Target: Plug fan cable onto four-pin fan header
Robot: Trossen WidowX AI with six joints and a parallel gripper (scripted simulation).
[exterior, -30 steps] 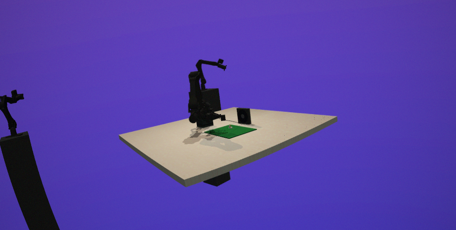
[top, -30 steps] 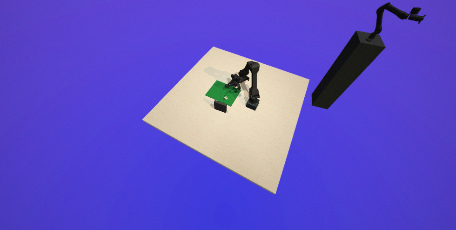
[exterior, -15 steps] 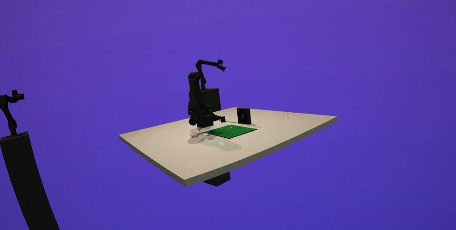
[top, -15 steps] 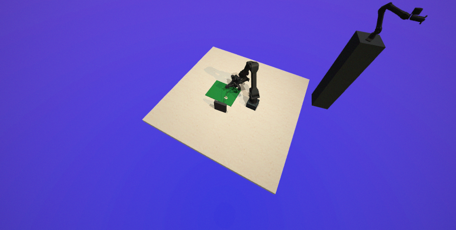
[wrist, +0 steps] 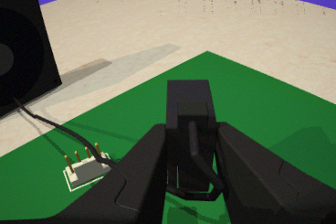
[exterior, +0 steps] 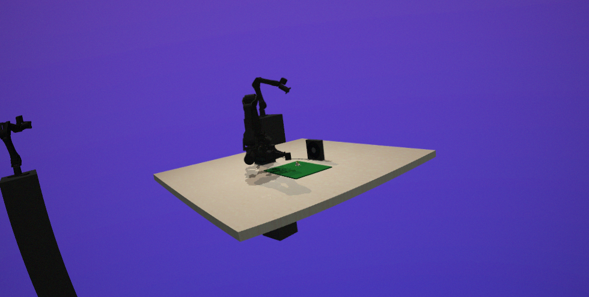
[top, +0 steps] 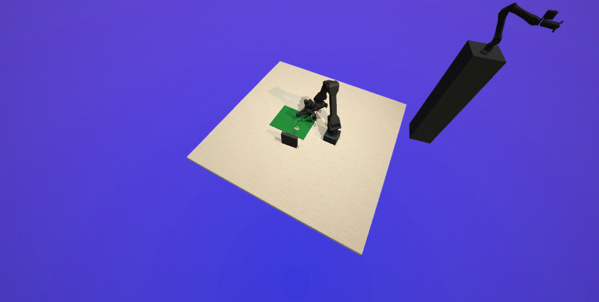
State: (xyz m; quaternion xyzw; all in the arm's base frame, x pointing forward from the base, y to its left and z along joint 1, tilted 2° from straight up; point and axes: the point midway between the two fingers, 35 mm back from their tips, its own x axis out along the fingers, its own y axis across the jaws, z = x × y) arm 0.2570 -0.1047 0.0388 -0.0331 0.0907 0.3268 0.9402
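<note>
Now: the green board 10 cm below my gripper tip, 5 cm ahead of it and 2 cm to the left of it. From my gripper tip the other things lie so: black fan plug 1 cm to the left, 1 cm below, 1 cm ahead; then black fan 23 cm to the left, 3 cm below; then header 9 cm to the left, 9 cm below.
</note>
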